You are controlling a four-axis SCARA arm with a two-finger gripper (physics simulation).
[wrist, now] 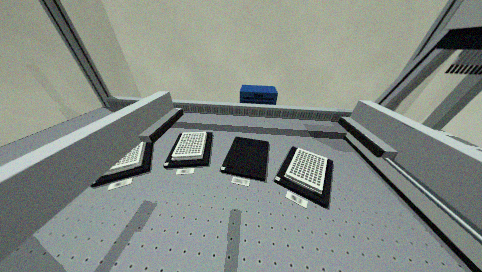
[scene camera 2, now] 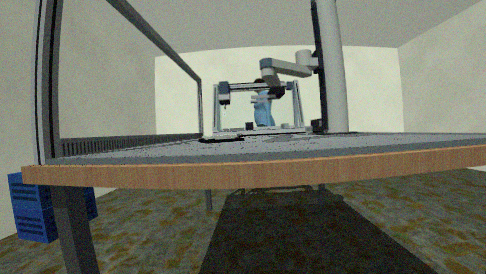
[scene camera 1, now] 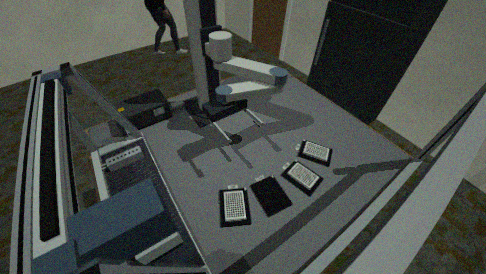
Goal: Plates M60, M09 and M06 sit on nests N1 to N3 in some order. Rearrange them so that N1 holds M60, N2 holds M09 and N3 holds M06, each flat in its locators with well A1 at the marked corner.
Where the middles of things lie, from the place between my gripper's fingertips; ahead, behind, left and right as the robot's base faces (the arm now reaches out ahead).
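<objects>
I find the black N3 nest (wrist: 324, 202) 240 mm below my hand, 150 mm ahead of it and 160 mm to the right of it. The plate M06 (wrist: 191, 145) is 190 mm to the left of my hand, 210 mm ahead of it and 220 mm below it, whereas the plate M60 (wrist: 306, 169) sits 160 mm to the right of my hand, 220 mm below it and 150 mm ahead of it.
</objects>
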